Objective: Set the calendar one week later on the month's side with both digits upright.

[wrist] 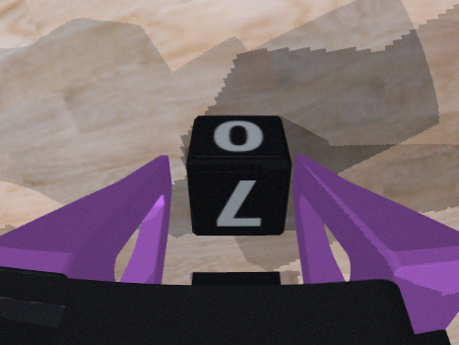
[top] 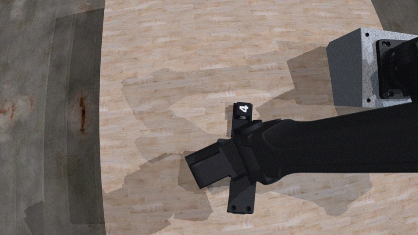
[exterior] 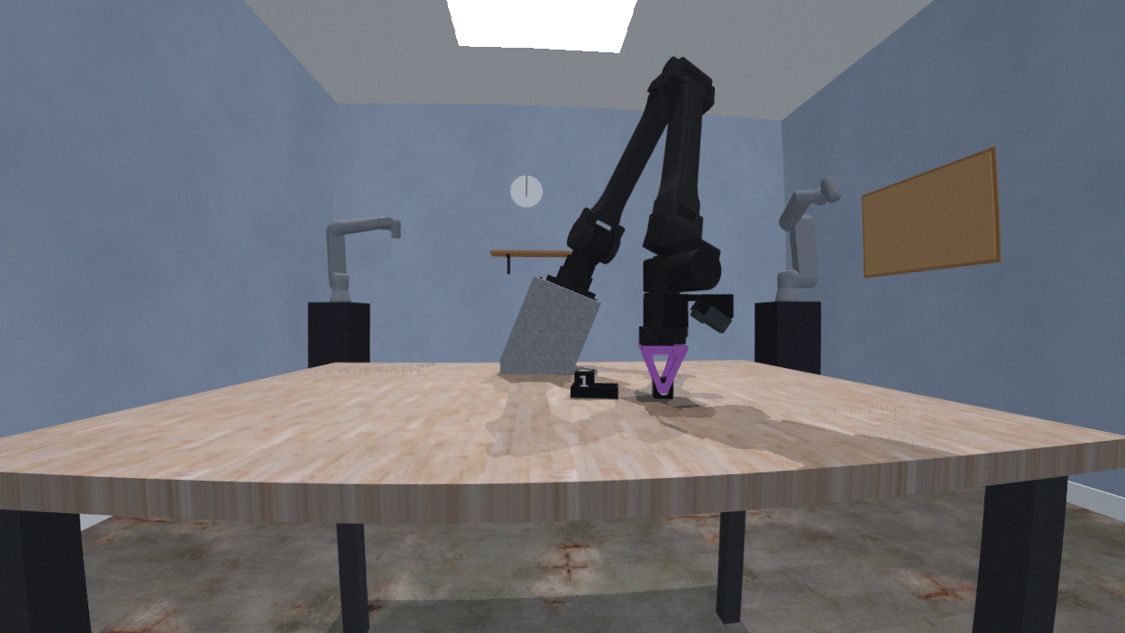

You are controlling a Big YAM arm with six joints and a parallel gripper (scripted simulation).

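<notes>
My gripper is now right at the black cube. From my hand the other things lie so: black tray: 10 mm behind, 100 mm to the right, 10 mm below.
</notes>
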